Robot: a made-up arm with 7 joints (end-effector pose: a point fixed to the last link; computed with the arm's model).
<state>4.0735 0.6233 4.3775 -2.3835 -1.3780 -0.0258 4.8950</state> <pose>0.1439 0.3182 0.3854 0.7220 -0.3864 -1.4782</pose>
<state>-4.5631 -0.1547 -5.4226 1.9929 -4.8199 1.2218 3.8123</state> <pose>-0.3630 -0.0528 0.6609 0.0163 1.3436 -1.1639</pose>
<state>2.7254 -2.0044 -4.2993 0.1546 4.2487 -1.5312 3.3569</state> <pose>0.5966 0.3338 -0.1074 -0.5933 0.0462 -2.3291</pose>
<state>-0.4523 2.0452 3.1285 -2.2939 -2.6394 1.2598 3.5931</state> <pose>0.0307 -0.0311 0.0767 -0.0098 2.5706 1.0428</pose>
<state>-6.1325 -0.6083 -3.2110 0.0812 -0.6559 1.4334 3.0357</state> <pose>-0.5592 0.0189 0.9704 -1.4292 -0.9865 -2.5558</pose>
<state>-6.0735 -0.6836 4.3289 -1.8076 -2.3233 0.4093 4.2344</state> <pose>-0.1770 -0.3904 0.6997 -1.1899 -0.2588 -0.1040</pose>
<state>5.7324 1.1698 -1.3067 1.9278 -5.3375 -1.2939 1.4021</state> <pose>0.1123 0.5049 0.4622 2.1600 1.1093 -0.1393</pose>
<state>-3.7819 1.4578 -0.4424 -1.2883 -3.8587 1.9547 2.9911</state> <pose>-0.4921 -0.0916 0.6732 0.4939 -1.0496 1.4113</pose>
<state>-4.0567 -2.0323 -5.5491 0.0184 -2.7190 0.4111 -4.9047</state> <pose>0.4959 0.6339 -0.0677 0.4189 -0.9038 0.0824</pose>
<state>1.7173 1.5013 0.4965 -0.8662 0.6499 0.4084 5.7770</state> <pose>-0.0031 -0.7571 0.7078 -1.0787 2.2023 1.0218</pose>
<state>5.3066 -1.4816 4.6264 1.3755 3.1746 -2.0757 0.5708</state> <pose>-0.5008 -0.1859 0.3802 -1.4638 -1.4738 2.1256</pose>
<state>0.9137 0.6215 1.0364 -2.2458 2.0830 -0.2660 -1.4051</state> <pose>0.2170 0.2145 0.6052 0.6466 -1.2261 1.1736</pose>
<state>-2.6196 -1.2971 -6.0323 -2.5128 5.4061 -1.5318 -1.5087</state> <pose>0.1774 -0.0345 0.2128 0.6108 -2.0456 1.7150</pose>
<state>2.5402 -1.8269 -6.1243 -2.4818 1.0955 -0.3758 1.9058</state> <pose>0.0449 -0.0247 0.0813 -1.3667 -1.1503 -1.9908</pose>
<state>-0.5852 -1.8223 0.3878 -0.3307 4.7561 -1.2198 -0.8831</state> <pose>-0.6024 -0.4722 -0.0095 -0.8906 0.7862 1.9732</pose>
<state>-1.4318 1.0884 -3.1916 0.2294 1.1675 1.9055 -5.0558</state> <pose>0.0085 0.6338 0.8114 0.0659 1.7172 0.6576</pose>
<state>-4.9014 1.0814 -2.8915 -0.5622 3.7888 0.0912 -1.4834</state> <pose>0.0949 -0.8543 0.5333 -1.3261 0.7030 0.7701</pose>
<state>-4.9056 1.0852 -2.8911 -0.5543 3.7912 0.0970 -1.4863</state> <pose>0.0989 -0.8548 0.5332 -1.3269 0.7029 0.7712</pose>
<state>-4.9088 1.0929 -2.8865 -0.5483 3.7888 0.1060 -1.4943</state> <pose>0.1008 -0.8560 0.5289 -1.3198 0.6996 0.7653</pose>
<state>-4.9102 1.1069 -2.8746 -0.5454 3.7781 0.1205 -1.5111</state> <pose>0.0989 -0.8584 0.5178 -1.2995 0.6912 0.7469</pose>
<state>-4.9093 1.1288 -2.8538 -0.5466 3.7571 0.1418 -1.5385</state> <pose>0.0922 -0.8618 0.4980 -1.2629 0.6775 0.7129</pose>
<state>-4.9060 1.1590 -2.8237 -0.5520 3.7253 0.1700 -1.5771</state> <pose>0.0804 -0.8657 0.4694 -1.2099 0.6597 0.6617</pose>
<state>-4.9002 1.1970 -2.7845 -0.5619 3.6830 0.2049 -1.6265</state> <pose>0.0631 -0.8687 0.4326 -1.1414 0.6407 0.5923</pose>
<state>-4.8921 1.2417 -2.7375 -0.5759 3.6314 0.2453 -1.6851</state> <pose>0.0406 -0.8693 0.3892 -1.0607 0.6235 0.5056</pose>
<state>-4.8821 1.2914 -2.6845 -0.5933 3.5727 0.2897 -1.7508</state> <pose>0.0136 -0.8664 0.3417 -0.9722 0.6114 0.4040</pose>
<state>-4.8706 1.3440 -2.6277 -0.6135 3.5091 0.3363 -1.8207</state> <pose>-0.0166 -0.8590 0.2928 -0.8807 0.6066 0.2910</pose>
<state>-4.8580 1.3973 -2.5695 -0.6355 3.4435 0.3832 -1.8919</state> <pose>-0.0487 -0.8471 0.2452 -0.7910 0.6102 0.1715</pose>
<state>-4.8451 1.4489 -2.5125 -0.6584 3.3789 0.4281 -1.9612</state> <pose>-0.0808 -0.8314 0.2014 -0.7076 0.6216 0.0517</pose>
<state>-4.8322 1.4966 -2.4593 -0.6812 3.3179 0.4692 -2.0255</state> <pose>-0.1113 -0.8134 0.1632 -0.6337 0.6388 -0.0630</pose>
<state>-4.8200 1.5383 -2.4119 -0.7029 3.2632 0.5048 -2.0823</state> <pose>-0.1389 -0.7947 0.1318 -0.5717 0.6592 -0.1671</pose>
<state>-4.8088 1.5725 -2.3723 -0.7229 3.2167 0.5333 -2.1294</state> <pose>-0.1625 -0.7771 0.1074 -0.5225 0.6797 -0.2563</pose>
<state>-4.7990 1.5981 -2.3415 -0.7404 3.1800 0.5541 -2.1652</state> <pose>-0.1818 -0.7621 0.0899 -0.4860 0.6979 -0.3271</pose>
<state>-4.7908 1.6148 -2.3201 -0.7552 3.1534 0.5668 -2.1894</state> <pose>-0.1964 -0.7505 0.0787 -0.4613 0.7113 -0.3789</pose>
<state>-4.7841 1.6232 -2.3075 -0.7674 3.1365 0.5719 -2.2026</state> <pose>-0.2071 -0.7426 0.0728 -0.4466 0.7196 -0.4122</pose>
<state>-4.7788 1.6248 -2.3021 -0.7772 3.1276 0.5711 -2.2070</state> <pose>-0.2143 -0.7379 0.0710 -0.4398 0.7231 -0.4305</pose>
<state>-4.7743 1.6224 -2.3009 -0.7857 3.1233 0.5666 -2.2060</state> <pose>-0.2195 -0.7351 0.0715 -0.4375 0.7237 -0.4396</pose>
